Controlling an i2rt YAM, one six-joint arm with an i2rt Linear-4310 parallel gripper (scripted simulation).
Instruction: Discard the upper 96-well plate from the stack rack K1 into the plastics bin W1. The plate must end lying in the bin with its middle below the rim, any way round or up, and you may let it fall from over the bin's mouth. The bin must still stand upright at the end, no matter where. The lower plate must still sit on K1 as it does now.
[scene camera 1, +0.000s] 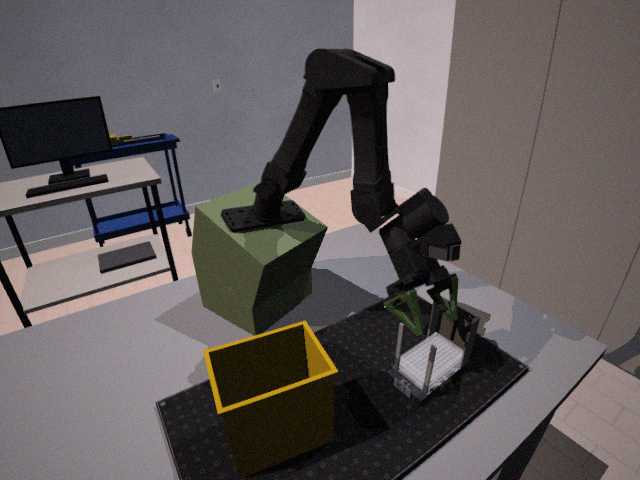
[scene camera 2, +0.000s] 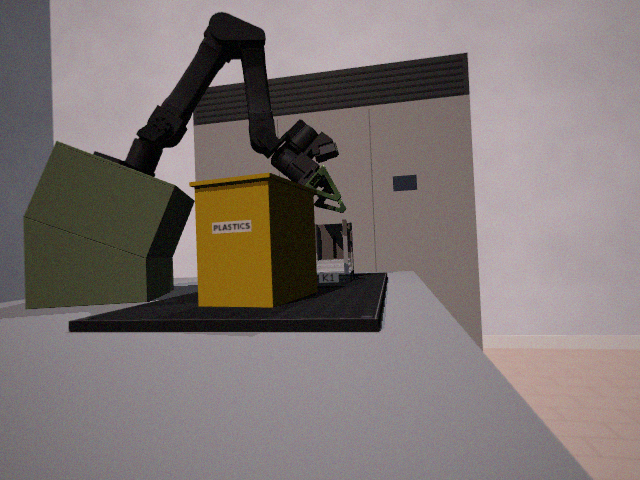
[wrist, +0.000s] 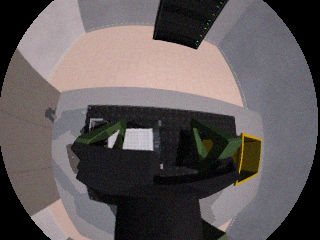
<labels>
gripper: scene camera 1 438, 328; scene camera 2; wrist
same spot on gripper: (scene camera 2: 321, 178) = (wrist: 210, 150)
</labels>
